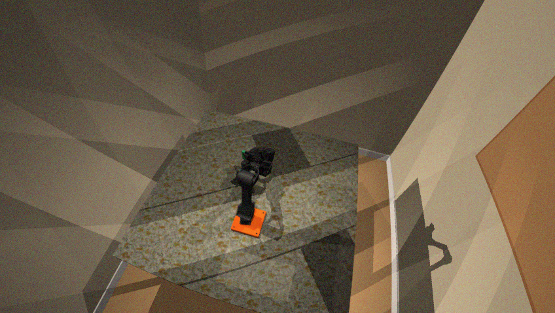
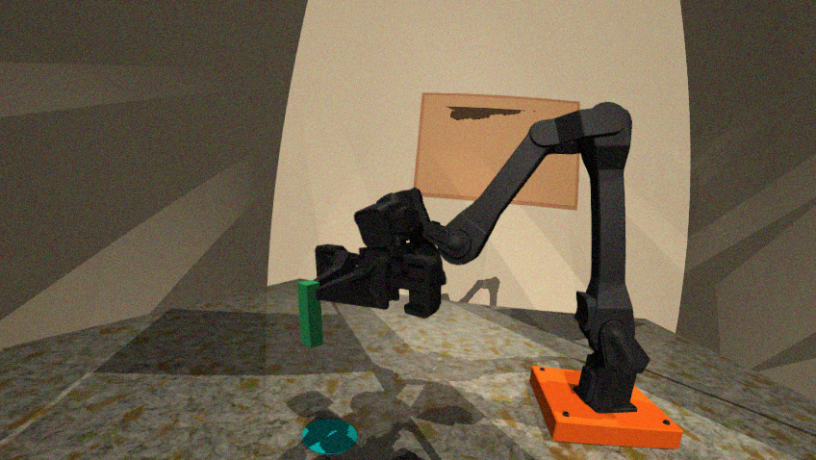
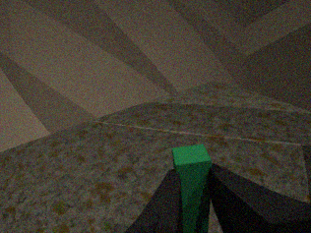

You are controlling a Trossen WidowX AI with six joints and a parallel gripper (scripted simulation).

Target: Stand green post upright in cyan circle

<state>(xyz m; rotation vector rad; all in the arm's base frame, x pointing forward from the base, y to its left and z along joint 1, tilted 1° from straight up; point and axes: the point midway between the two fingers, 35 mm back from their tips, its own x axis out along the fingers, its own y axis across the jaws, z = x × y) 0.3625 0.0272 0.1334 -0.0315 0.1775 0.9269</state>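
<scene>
Now: the cyan circle 16 cm below my gripper tip and 3 cm behind it. Round my gripper tip: green post: 2 cm below.
</scene>
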